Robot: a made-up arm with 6 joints. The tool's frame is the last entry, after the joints.
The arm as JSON. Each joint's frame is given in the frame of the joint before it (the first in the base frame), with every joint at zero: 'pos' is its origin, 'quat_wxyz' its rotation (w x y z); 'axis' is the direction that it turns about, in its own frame. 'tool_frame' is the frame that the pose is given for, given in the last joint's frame.
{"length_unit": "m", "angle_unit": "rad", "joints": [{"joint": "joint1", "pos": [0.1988, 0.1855, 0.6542], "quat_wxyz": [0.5, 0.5, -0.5, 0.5], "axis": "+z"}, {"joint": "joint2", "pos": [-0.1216, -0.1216, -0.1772], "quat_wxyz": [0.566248, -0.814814, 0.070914, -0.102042], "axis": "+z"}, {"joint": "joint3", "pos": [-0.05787, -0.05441, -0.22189], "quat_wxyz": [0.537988, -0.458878, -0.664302, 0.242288], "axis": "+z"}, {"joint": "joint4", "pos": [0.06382, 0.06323, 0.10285], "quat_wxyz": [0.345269, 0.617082, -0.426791, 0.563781], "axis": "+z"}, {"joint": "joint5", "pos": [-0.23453, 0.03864, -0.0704], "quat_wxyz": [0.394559, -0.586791, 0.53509, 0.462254], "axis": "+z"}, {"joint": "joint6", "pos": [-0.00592, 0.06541, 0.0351], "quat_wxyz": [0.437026, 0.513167, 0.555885, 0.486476], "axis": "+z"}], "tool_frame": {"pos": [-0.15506, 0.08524, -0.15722], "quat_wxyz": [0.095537, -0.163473, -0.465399, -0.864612]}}
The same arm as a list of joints. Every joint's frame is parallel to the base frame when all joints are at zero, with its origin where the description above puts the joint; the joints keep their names.
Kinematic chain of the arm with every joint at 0, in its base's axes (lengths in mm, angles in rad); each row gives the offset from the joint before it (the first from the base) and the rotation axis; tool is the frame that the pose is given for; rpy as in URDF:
joint1: xyz 198.8 185.5 654.2 axis -y
joint2: xyz 121.6 177.2 -121.6 axis -0.908301 0.337901 0.2466
joint3: xyz 169.2 -121.0 -110.8 axis 0.119199 0.138999 -0.983093
joint4: xyz 65.2 85.0 -84.7 axis -0.964061 0.26129 0.048098
joint5: xyz 61.6 -83.6 225.1 axis -y
joint6: xyz -4.8 -35.1 65.5 axis 0.986591 0.144699 0.075499
tool: xyz -131.2 -105.0 -166.7 rpy 1.0223 1.1142 0.1805

